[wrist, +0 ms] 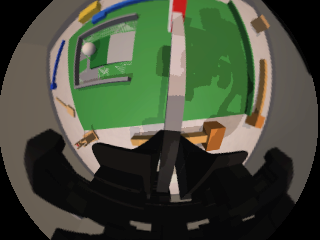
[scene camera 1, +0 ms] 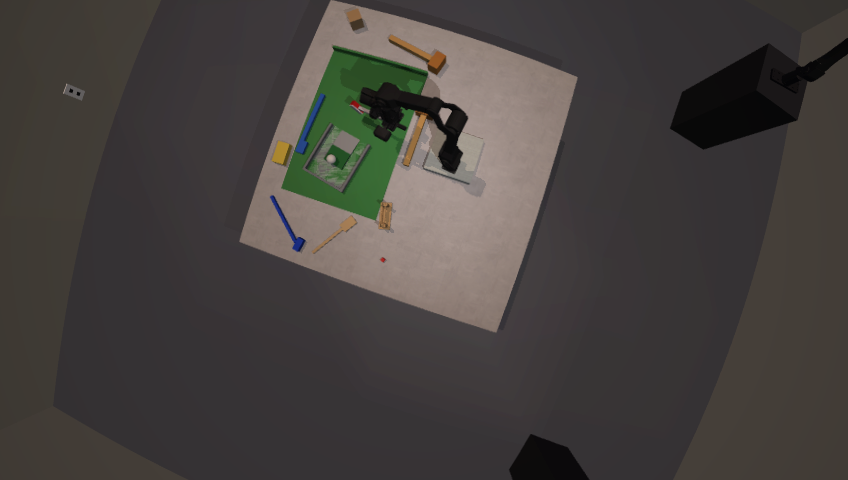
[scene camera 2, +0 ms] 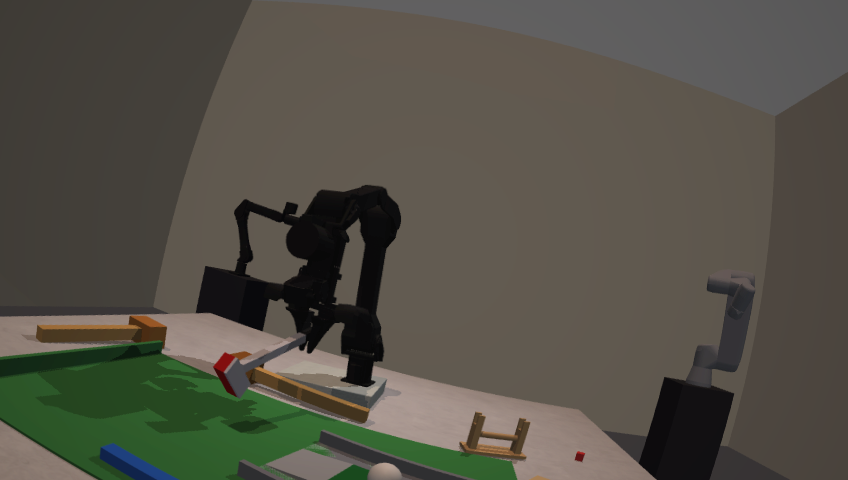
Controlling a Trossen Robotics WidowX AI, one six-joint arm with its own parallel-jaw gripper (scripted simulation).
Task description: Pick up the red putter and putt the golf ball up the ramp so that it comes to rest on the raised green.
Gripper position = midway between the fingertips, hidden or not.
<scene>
My gripper (scene camera 2: 305, 351) carries a red putter.
</scene>
